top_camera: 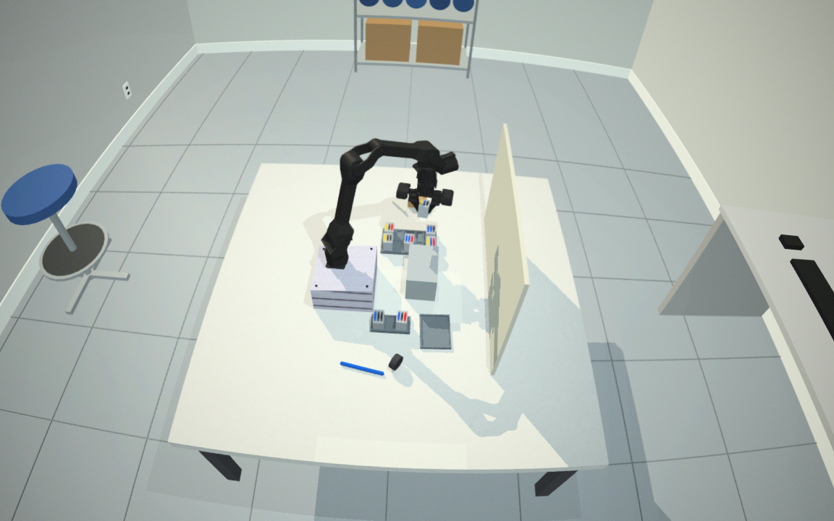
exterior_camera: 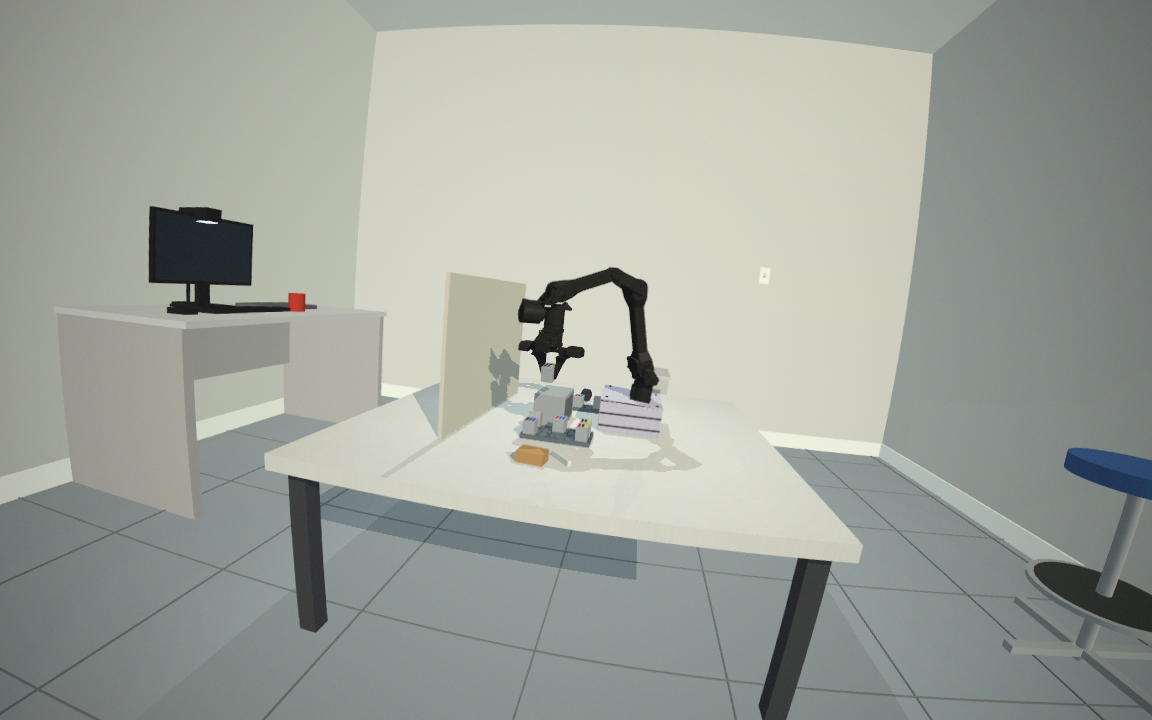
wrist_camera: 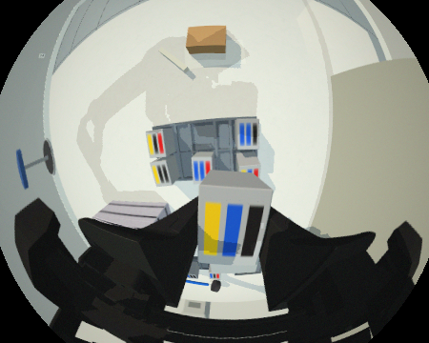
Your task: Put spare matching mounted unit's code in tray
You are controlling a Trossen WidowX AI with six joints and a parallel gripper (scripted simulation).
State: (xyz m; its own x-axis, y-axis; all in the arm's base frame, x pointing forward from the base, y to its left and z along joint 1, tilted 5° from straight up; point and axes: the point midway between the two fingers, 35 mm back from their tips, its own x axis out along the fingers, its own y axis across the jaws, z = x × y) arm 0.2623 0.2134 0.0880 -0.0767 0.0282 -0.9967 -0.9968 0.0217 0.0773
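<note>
The dark grey tray is 10 cm ahead of my gripper tip, 37 cm to the right of it and 17 cm below it. Round my gripper tip: spare 3 cm above; then brown block 4 cm behind, 23 cm to the left, 16 cm below; then grey mounted unit 2 cm ahead, 16 cm to the right, 12 cm below.
</note>
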